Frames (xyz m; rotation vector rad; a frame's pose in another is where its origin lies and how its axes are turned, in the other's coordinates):
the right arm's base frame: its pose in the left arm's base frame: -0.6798 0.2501 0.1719 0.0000 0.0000 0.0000
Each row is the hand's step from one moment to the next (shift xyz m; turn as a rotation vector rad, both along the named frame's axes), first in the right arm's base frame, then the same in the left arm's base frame.
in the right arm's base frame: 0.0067 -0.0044 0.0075 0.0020 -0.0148 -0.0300
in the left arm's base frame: 0.0067 -0.0044 0.0075 0.0020 -0.0148 -0.0300
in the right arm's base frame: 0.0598 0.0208 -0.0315 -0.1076 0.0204 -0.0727
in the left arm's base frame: 0.0598 0.0208 -0.0315 -0.1076 0.0204 -0.0727
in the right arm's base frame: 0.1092 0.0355 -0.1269 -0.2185 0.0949 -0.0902
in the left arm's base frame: 0.1092 0.0355 -0.1269 -0.2185 0.0949 -0.0902
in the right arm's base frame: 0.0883 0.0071 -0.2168 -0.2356 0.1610 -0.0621
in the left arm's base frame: 0.0883 0.0071 -0.2168 -0.2356 0.1610 -0.0621
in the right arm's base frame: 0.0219 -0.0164 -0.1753 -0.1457 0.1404 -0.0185
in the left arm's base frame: 0.0219 -0.0164 -0.1753 -0.1457 0.1404 -0.0185
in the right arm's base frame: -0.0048 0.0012 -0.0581 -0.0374 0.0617 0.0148
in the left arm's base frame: -0.0048 0.0012 -0.0581 -0.0374 0.0617 0.0148
